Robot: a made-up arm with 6 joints.
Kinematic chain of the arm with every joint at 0, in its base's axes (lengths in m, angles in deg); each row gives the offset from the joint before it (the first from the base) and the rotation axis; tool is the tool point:
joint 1: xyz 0 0 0.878 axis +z
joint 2: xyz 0.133 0 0 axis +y
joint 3: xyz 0 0 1.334 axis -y
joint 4: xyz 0 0 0.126 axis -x
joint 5: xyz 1.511 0 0 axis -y
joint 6: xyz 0.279 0 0 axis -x
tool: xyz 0 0 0
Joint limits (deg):
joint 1: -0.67..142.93
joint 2: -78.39..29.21
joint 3: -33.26..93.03
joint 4: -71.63..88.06
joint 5: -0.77..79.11
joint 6: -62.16..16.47
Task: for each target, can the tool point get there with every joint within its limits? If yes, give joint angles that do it. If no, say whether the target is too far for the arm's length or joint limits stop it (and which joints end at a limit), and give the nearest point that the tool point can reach.
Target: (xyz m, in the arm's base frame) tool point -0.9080 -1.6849 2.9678
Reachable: yes | joints 60.54 -57.26 53.28 -8.34 70.16 1.72
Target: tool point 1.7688 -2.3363 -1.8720
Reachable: no: too far | nearest point 1.6778 -2.2161 0.9843 | short by 2.860 m
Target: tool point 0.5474 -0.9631 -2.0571
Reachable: no: joint limits stop it (at a limit: joint 1, joint 2, joint 3, joint 5) | nearest point 1.7199 -0.0216 0.5117 | short by 2.977 m
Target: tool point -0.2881 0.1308 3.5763
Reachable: yes | joints 15.13 -36.52 30.60 58.76 57.63 3.63
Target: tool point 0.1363 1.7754 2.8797
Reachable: yes | joints 84.78 -0.76 16.47 54.17 6.55 -5.52
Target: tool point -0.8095 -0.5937 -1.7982
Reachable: no: joint limits stop it (at a limit: joint 1, joint 2, joint 3, joint 4) | nearest point -1.4447 0.9279 0.5441 | short by 2.864 m
